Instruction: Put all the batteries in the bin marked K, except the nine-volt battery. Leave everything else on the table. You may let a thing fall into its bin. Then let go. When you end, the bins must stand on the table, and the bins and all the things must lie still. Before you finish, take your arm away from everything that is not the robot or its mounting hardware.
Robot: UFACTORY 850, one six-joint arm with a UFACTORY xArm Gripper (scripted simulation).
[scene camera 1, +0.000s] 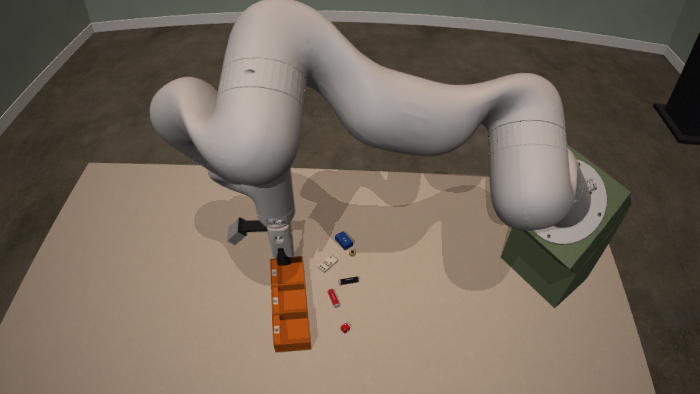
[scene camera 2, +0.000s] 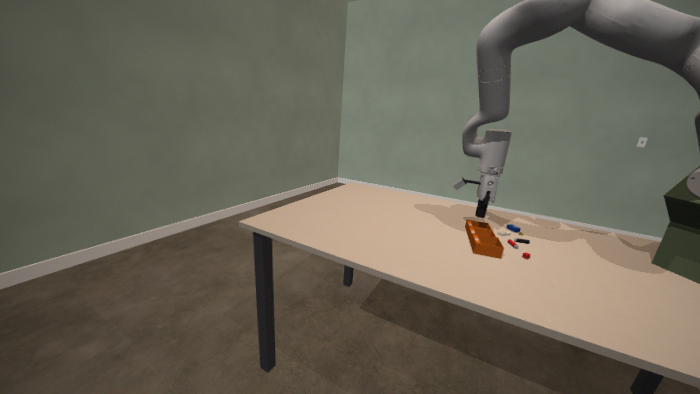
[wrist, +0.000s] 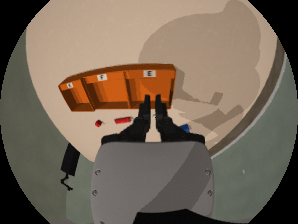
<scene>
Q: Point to an orange bin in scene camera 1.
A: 291, 327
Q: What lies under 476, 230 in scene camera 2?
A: An orange bin.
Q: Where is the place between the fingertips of the gripper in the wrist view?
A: At 152, 102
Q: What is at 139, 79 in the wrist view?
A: An orange bin.
</scene>
